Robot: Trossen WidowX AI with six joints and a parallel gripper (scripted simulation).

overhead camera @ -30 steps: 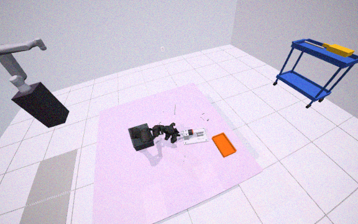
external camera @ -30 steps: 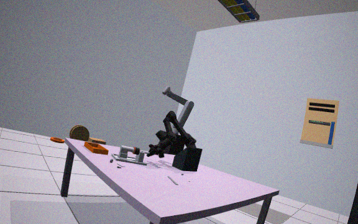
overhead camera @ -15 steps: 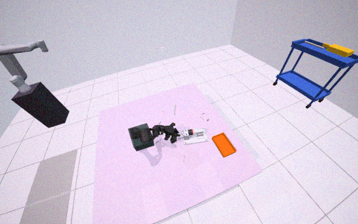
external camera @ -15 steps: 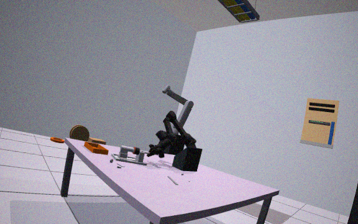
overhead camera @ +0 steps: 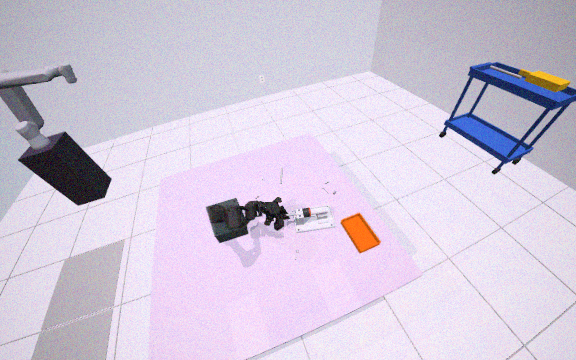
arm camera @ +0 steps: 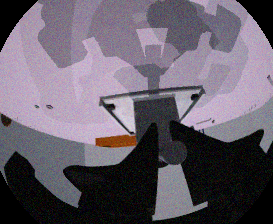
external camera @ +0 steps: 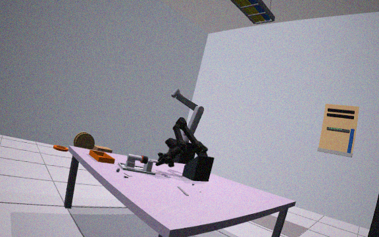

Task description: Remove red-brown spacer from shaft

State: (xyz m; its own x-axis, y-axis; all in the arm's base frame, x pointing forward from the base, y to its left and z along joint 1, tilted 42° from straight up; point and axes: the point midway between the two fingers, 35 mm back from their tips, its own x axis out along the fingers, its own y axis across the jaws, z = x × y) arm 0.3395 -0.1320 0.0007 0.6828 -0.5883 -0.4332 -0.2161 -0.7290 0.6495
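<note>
The shaft lies 5 cm ahead of my gripper tip, 2 cm above it and 1 cm to the right of it. The rest, counted from my gripper tip: orange tray: 33 cm ahead, 21 cm to the right, 5 cm below.
</note>
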